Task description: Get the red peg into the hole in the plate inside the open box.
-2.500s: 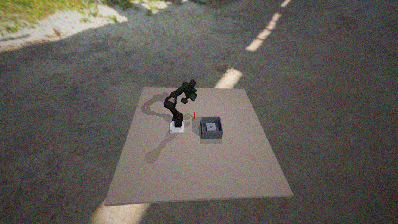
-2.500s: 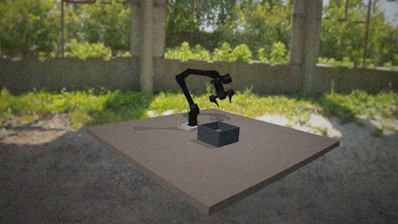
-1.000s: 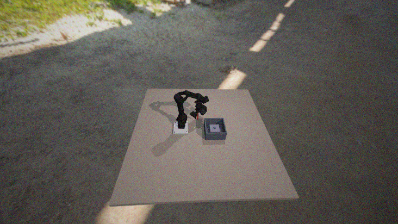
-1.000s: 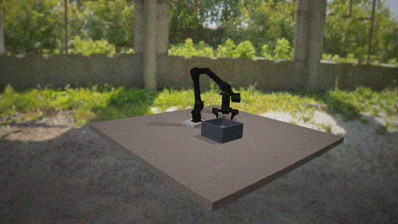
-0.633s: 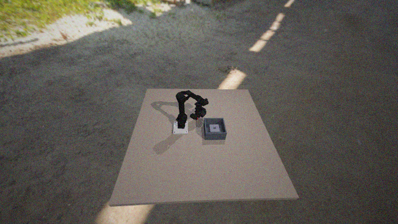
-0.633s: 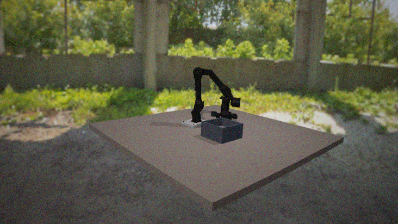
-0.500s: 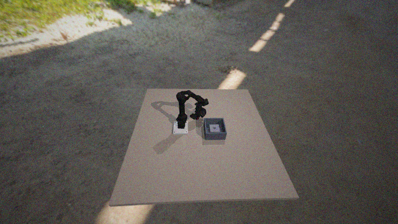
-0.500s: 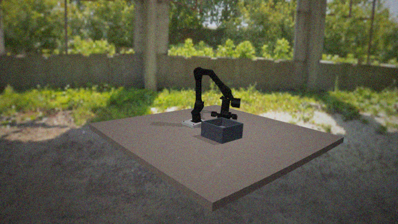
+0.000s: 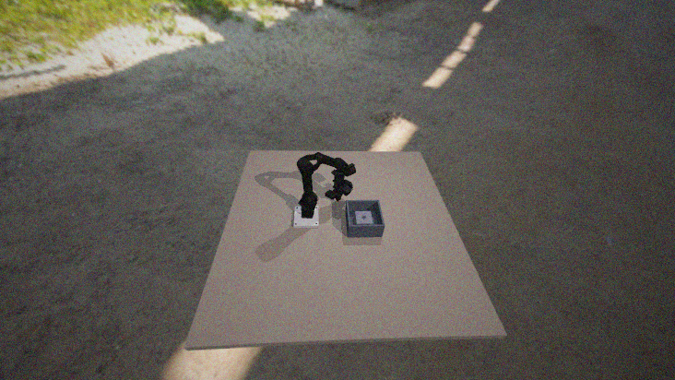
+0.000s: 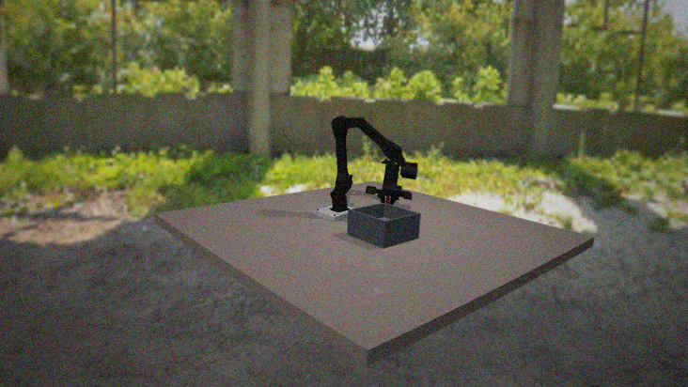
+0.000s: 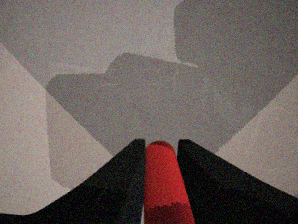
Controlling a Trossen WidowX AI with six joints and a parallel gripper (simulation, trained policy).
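My gripper tip is now 140 mm short of the plate, 140 mm to the left of it and 10 mm below it. Also, from my gripper tip: grey box (140 mm ahead, 140 mm to the right, 10 mm below); red peg (10 mm to the left, 30 mm above).
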